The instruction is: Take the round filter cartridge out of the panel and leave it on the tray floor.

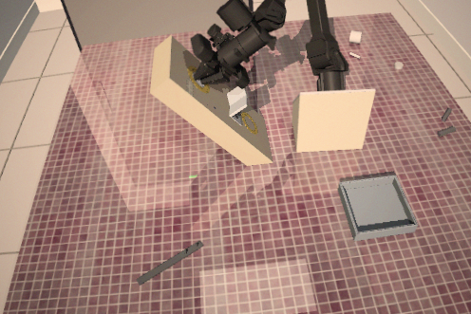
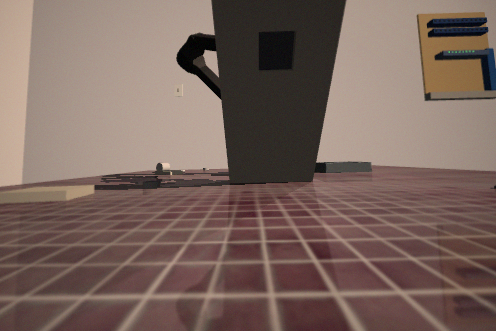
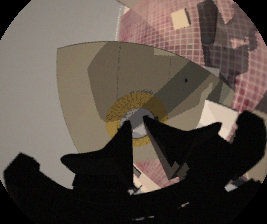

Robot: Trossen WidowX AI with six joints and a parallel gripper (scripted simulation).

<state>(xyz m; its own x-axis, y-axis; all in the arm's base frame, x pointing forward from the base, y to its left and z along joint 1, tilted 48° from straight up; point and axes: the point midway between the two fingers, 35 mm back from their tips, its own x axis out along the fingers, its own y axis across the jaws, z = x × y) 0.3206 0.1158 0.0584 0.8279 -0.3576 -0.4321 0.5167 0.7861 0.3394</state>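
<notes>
The beige service panel is 4 cm behind my gripper tip and 8 cm below it. From my gripper tip the other things lie so: round filter cartridge: 1 cm ahead, 1 cm below; then grey tray: 44 cm behind, 24 cm to the left, 23 cm below.
</notes>
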